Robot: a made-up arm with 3 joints. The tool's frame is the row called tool.
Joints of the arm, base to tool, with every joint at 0 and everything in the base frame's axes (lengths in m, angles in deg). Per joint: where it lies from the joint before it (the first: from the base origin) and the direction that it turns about. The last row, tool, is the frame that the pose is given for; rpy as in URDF.
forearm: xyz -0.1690 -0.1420 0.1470 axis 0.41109 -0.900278 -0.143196
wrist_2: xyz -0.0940 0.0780 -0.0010 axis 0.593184 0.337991 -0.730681
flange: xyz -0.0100 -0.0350 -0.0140 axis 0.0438 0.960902 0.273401
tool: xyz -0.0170 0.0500 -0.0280 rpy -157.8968 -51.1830 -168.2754
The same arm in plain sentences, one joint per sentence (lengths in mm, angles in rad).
The arm has three revolute joints in a row. What follows holds with every joint at zero, and every direction is one of the base frame's.
Joint 1 is mounted 169.0 mm along -x and 142.0 mm along -y and 147.0 mm along +z from the base frame's origin and rotates about the direction (0.41109, -0.900278, -0.143196).
Joint 2 is mounted 94.0 mm along -x and 78.0 mm along +y and 1.0 mm along -z from joint 1 and rotates about the direction (0.593184, 0.337991, -0.730681).
Joint 3 is mounted 10.0 mm along -x and 35.0 mm along -y and 14.0 mm along -z from joint 2 and rotates about the direction (0.0438, 0.960902, 0.273401).
The tool frame, which is the frame that the pose is given for, is mounted 17.0 mm along -x and 50.0 mm along +y and 28.0 mm along -z from joint 3; its axes are the base frame's turned by roll -2.7558, pitch -0.8933 and yaw -2.9370 rad (as in URDF: about the fixed x, then y, then z).

